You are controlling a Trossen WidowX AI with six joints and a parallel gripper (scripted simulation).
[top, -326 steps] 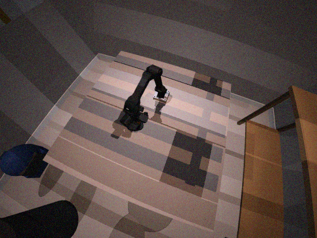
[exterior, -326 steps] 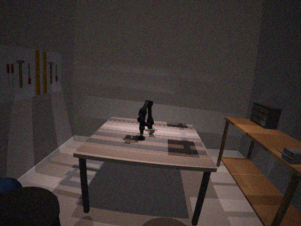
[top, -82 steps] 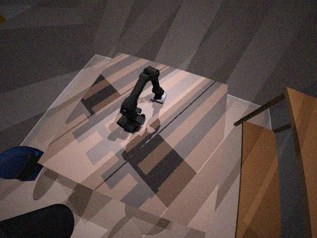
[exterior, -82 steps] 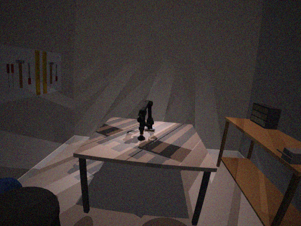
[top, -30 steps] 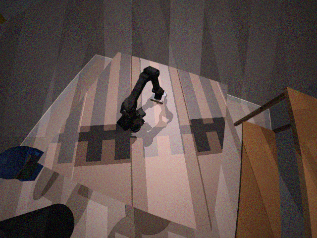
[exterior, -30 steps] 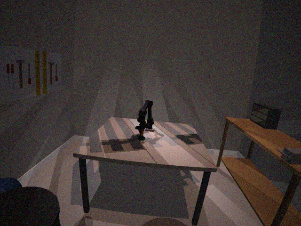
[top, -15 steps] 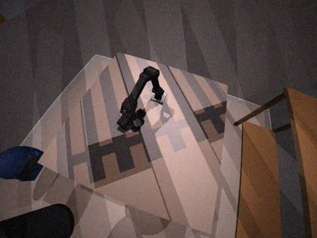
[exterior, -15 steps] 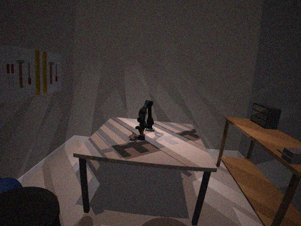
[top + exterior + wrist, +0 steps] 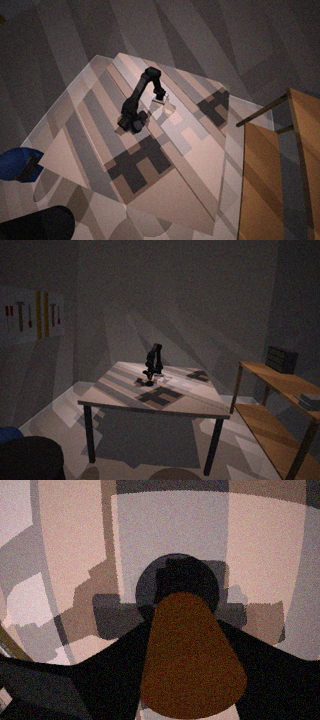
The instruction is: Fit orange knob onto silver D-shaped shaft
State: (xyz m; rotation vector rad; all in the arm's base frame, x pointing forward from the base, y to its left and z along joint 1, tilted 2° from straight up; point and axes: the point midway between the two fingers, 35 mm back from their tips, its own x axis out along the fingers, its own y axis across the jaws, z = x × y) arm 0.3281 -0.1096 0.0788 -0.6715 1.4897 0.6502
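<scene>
My gripper tip is 40 mm above the round dark pedestal. The rest, counted from my gripper tip: orange knob 30 mm above.
</scene>
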